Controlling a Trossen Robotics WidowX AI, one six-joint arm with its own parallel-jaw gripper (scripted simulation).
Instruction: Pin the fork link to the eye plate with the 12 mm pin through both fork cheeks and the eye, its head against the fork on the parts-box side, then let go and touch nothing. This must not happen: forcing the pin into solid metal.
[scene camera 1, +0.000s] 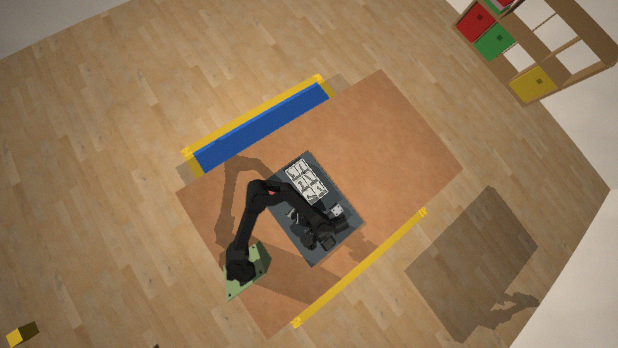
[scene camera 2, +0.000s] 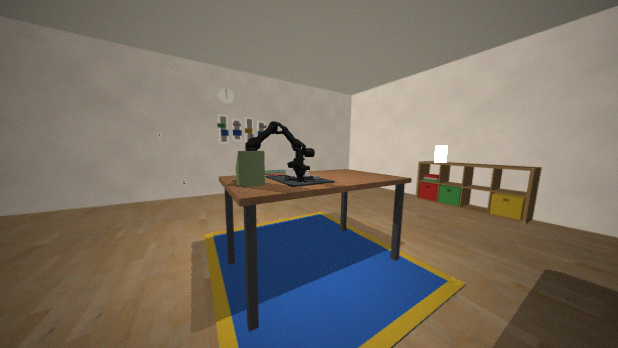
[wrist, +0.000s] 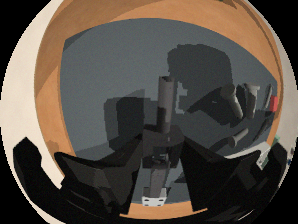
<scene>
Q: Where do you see a white parts box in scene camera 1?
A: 310, 187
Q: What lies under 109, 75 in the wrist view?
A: A grey mat.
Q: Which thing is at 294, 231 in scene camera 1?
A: A grey mat.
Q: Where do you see my gripper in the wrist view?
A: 161, 138
</scene>
